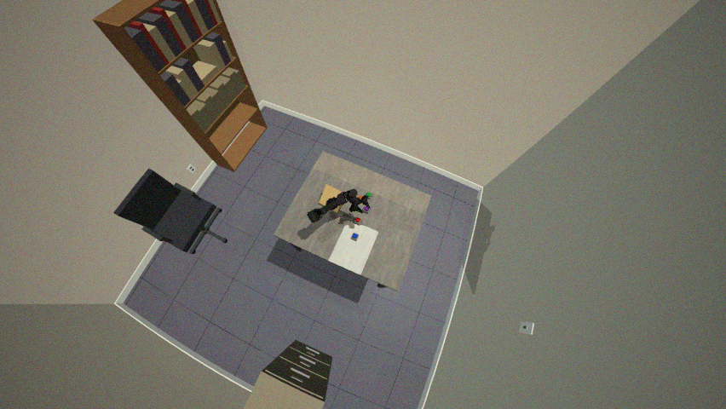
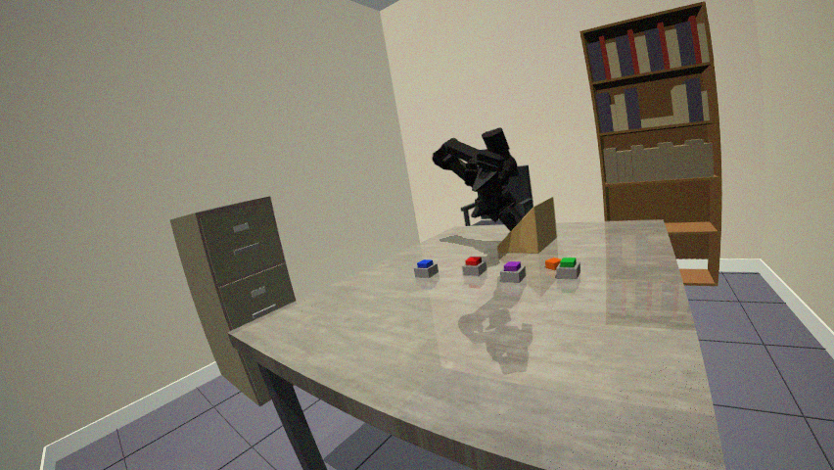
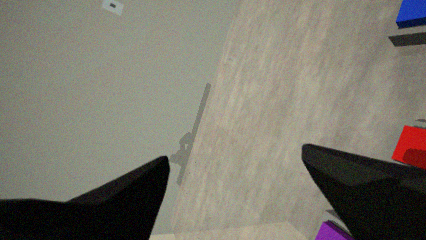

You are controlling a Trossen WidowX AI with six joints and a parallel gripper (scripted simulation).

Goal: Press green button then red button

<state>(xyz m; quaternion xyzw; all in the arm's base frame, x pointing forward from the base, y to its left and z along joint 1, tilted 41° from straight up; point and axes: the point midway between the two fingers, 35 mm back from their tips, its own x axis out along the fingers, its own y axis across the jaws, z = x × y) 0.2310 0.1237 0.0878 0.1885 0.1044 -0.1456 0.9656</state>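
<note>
Now: gripper tip 200 mm to the right of the green button, 160 mm above it and 80 mm past it. From my gripper tip the other things lie so: red button: 160 mm below, 50 mm to the right, 40 mm behind; then blue button: 180 mm to the right, 160 mm below, 20 mm ahead; then purple button: 160 mm below, 70 mm to the left, 20 mm behind.
</note>
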